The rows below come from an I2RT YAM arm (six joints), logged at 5 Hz.
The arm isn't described. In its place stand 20 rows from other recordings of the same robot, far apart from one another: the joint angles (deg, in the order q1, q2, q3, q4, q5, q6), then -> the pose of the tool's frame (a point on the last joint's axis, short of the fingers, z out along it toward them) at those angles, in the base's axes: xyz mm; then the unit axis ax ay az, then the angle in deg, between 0 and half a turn.
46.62, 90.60, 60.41, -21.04, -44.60, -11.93 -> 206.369 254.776 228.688 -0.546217 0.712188 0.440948 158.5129
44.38, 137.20, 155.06, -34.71, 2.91, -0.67 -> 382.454 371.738 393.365 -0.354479 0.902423 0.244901 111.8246
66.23, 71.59, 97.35, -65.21, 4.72, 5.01 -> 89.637 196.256 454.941 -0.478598 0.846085 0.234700 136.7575
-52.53, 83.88, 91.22, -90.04, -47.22, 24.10 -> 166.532 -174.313 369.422 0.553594 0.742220 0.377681 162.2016
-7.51, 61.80, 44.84, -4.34, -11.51, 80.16 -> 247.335 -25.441 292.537 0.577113 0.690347 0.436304 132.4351
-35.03, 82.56, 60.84, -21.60, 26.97, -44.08 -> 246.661 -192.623 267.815 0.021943 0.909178 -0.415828 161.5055
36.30, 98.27, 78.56, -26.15, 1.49, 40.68 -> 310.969 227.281 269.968 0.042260 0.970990 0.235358 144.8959
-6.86, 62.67, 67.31, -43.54, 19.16, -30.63 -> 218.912 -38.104 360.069 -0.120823 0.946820 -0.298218 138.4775
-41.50, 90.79, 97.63, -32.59, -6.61, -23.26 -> 271.031 -234.316 418.716 0.117853 0.953866 -0.276136 123.3482
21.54, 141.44, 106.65, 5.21, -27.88, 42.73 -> 508.823 218.739 135.484 0.036792 0.888431 0.457533 144.7487
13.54, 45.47, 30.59, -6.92, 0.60, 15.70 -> 183.651 43.843 256.075 0.022091 0.986281 0.163591 114.1456
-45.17, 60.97, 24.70, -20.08, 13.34, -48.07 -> 124.680 -137.072 157.334 0.009617 0.957800 -0.287275 166.6022
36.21, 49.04, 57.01, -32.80, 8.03, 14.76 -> 148.498 102.561 360.379 -0.138805 0.968473 0.206867 118.6271
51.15, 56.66, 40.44, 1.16, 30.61, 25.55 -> 157.110 166.159 296.042 -0.016120 0.968763 0.247464 107.6646
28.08, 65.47, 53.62, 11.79, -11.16, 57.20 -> 236.228 133.838 361.970 0.125251 0.792075 0.597436 123.8236
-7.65, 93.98, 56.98, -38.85, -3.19, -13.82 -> 294.499 -37.557 171.118 -0.057267 0.998350 0.004240 165.5101
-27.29, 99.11, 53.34, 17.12, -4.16, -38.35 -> 331.590 -168.167 187.967 -0.113094 0.953512 -0.279329 127.1059
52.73, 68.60, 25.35, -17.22, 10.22, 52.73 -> 124.309 152.926 140.262 0.023282 0.987844 0.153693 154.3165
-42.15, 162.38, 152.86, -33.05, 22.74, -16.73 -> 436.963 -414.081 139.796 0.284201 0.887408 -0.362956 150.4927
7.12, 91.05, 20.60, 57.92, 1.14, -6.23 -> 268.348 32.806 142.883 -0.108307 0.994111 -0.003718 102.5285
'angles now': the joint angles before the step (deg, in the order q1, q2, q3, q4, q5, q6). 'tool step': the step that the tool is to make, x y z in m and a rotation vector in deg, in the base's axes. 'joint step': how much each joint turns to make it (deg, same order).
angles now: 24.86 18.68 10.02 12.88 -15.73 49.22
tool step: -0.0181 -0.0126 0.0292 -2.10 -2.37 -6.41
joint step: -0.07 -7.58 6.85 -13.92 6.10 -3.47
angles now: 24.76 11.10 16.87 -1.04 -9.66 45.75
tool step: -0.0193 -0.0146 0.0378 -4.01 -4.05 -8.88
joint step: -0.02 -2.47 9.18 -10.24 8.32 -6.17
